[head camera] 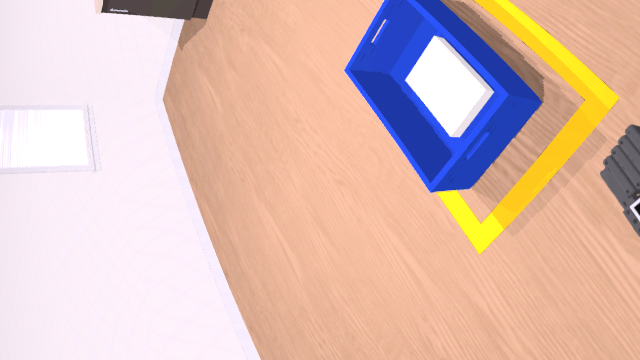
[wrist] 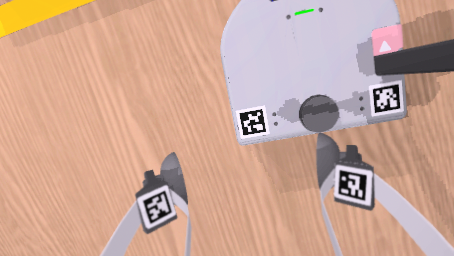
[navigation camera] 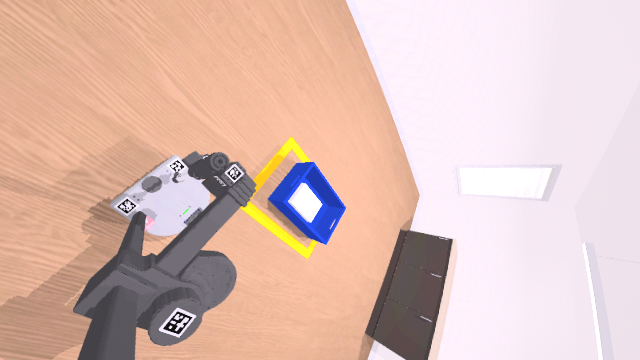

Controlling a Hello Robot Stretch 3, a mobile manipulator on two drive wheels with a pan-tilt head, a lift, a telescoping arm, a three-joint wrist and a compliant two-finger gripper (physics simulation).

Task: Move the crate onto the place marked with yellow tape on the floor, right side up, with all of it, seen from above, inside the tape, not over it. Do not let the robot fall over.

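Seen in the pictures: robot's base at its link origin: point(navigation camera: 153, 183).
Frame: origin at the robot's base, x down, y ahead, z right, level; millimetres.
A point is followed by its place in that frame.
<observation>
The blue crate point(head camera: 400, 135) {x -204, y -768, z 798 mm} point(navigation camera: 330, 192) {x -185, y -891, z 805 mm} stands upright on the floor with a white block point(head camera: 445, 85) {x -71, y -839, z 617 mm} point(navigation camera: 305, 202) {x -72, y -821, z 607 mm} inside. The yellow tape point(head camera: 547, 165) {x -1, y -410, z 523 mm} point(navigation camera: 277, 231) {x -1, y -823, z 285 mm} point(wrist: 40, 15) runs around it. Floor shows between the crate and the tape on the robot's side and at one end. On the wall side the crate hides most of the tape strip, so I cannot tell whether its rim is over it. My gripper point(wrist: 247, 162) {x -462, y -22, z 135 mm} is open with floor below its fingers, beside my base and apart from the crate. The fingers are mostly hidden in the navigation view.
My base point(navigation camera: 175, 200) {x -160, y -117, z 10 mm} point(wrist: 310, 55) stands just outside the tape on the side away from the wall. The arm point(navigation camera: 200, 230) {x -821, y -97, z 13 mm} is drawn in, its end near the tape. A dark cabinet point(head camera: 150, 6) {x -503, y -2988, z 1752 mm} point(navigation camera: 420, 280) {x -553, y -3066, z 1064 mm} stands by the white wall point(head camera: 100, 250) {x -869, y -1661, z 2917 mm} point(navigation camera: 480, 100) {x -1177, y -1262, z 2875 mm} beyond the crate.
</observation>
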